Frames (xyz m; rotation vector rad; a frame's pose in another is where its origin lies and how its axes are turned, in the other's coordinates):
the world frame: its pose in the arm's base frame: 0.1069 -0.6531 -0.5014 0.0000 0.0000 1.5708
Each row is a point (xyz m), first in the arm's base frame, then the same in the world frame.
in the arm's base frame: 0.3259 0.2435 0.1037
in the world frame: 0.8966 -0.2190 0.6051
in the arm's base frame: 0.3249 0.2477 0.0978
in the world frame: 0.9008 -0.2180 0.5992
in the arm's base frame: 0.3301 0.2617 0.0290
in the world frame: 0.9148 -0.2232 0.5304
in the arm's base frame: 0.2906 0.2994 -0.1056
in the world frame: 0.9525 -0.1837 0.3958
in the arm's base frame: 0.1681 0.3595 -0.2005
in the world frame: 1.0126 -0.0612 0.3009
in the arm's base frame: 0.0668 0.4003 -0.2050
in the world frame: 1.0534 0.0401 0.2964
